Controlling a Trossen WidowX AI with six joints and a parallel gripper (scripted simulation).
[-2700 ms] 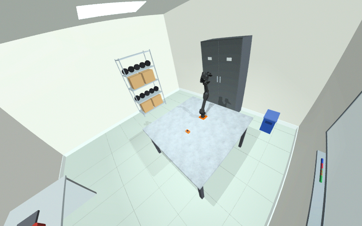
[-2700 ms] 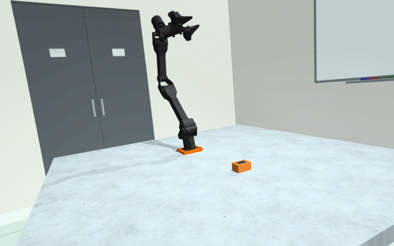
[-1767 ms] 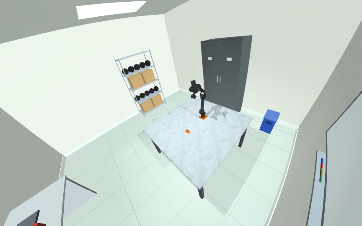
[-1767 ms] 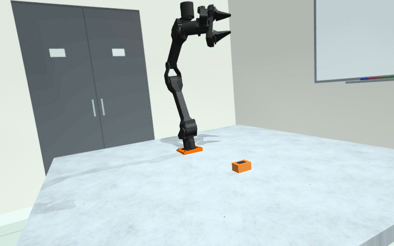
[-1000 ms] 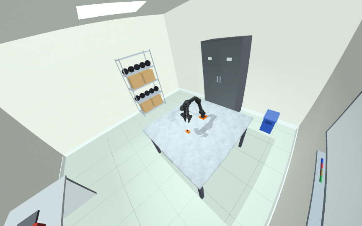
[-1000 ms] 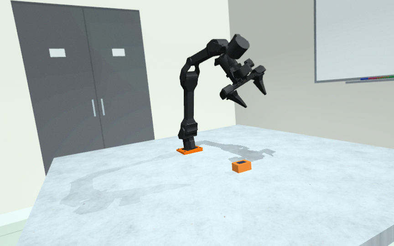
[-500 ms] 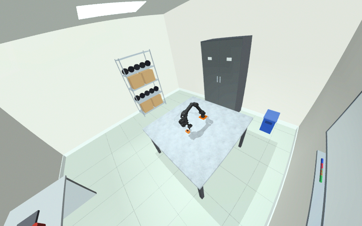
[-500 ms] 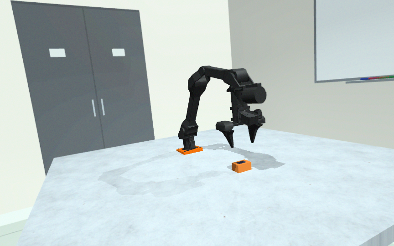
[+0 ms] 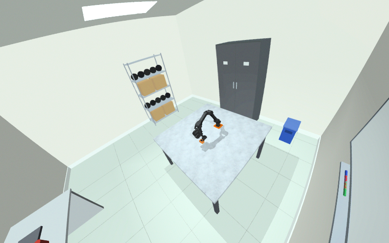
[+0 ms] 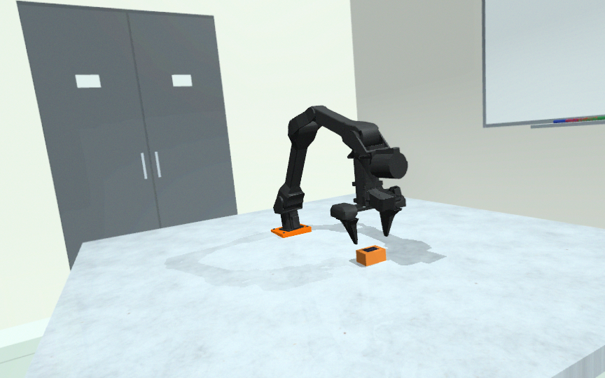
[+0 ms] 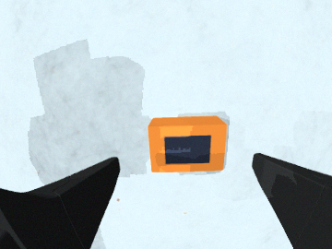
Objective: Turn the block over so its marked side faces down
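The orange block is 30 mm below my gripper tip.
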